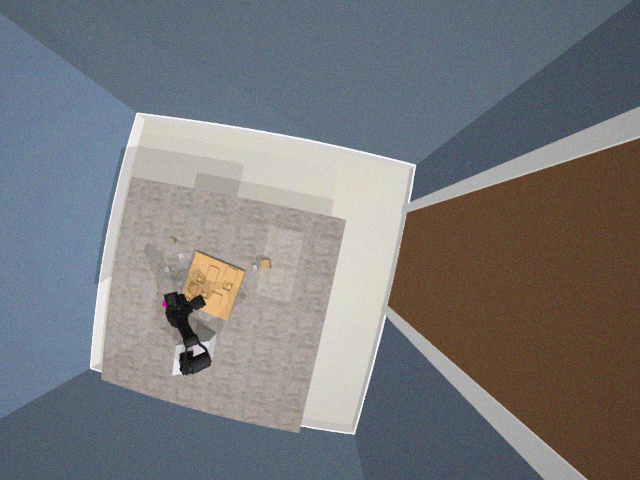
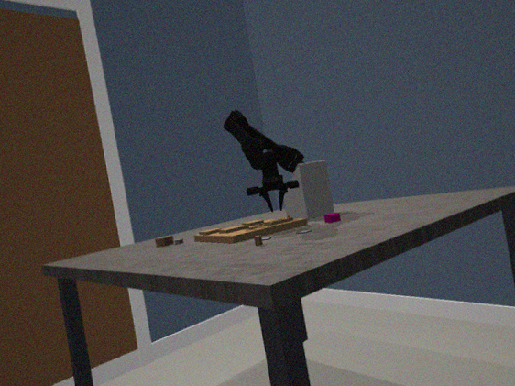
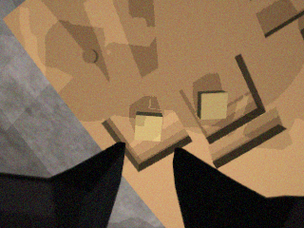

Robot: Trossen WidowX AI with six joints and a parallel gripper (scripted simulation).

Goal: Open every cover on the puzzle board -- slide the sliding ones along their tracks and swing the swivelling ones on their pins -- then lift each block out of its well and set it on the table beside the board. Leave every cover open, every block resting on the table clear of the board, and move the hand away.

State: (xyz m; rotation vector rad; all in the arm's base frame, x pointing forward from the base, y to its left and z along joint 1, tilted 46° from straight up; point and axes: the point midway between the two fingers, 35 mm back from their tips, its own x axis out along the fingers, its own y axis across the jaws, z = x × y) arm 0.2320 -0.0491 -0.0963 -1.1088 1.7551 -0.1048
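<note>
Right now my gripper tip is 20 cm to the right of the magenta block, 5 cm past it and 5 cm above it.
</note>
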